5 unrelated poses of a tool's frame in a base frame.
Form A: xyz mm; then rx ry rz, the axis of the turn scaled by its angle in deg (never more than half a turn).
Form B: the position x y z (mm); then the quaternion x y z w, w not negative. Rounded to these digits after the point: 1 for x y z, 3 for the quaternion.
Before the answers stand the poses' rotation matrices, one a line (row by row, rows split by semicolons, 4 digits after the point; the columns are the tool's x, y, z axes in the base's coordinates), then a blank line. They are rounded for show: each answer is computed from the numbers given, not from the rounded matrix.
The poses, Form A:
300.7 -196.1 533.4 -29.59 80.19 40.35
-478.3 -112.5 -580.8 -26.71 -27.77 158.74
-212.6 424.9 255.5 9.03 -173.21 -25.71
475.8 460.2 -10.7 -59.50 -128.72 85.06
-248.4 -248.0 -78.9 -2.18 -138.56 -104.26
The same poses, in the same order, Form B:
0.0269 -0.7121 0.7016; 0.1390 0.6977 0.7028; -0.9899 0.0786 0.1178
-0.9057 -0.2240 -0.3599; 0.3329 -0.9015 -0.2766; -0.2624 -0.3703 0.8911
-0.9914 -0.0897 -0.0953; -0.1135 0.9518 0.2850; 0.0652 0.2934 -0.9538
-0.7128 0.4211 -0.5609; 0.6811 0.2247 -0.6969; -0.1674 -0.8788 -0.4469
-0.9931 0.0889 -0.0765; -0.0489 0.2792 0.9590; 0.1067 0.9561 -0.2729

300.7 -196.1 533.4 -0.230 0.623 0.314 0.679
-478.3 -112.5 -580.8 -0.162 -0.168 0.962 0.145
-212.6 424.9 255.5 0.051 -0.987 -0.147 0.041
475.8 460.2 -10.7 -0.357 -0.772 0.510 0.127
-248.4 -248.0 -78.9 -0.013 -0.798 -0.600 0.057

